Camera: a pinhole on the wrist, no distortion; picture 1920 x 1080 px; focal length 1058.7 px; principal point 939.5 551.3 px. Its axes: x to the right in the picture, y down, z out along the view. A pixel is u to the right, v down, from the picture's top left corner.
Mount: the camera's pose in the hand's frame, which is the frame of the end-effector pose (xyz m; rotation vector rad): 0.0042 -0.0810 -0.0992 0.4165 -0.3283 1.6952
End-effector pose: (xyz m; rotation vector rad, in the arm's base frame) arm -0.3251 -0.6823 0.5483 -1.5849 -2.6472 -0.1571
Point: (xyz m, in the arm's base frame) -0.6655 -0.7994 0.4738
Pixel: 222.9 558.3
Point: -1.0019 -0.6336 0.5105
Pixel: outside the picture
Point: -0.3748 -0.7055 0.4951
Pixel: 1704.6 593.7
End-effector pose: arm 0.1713 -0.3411 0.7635 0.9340 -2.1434 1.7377
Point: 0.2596 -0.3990 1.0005
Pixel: 290.3 275.0
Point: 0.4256 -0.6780 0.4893
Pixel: outside the picture
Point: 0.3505 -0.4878 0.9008
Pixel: 854.0 732.6
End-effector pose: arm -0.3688 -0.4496 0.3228 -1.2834 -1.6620 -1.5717
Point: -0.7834 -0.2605 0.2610
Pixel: 214.8 203.2
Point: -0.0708 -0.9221 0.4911
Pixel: behind the camera
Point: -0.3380 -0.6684 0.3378
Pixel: behind the camera
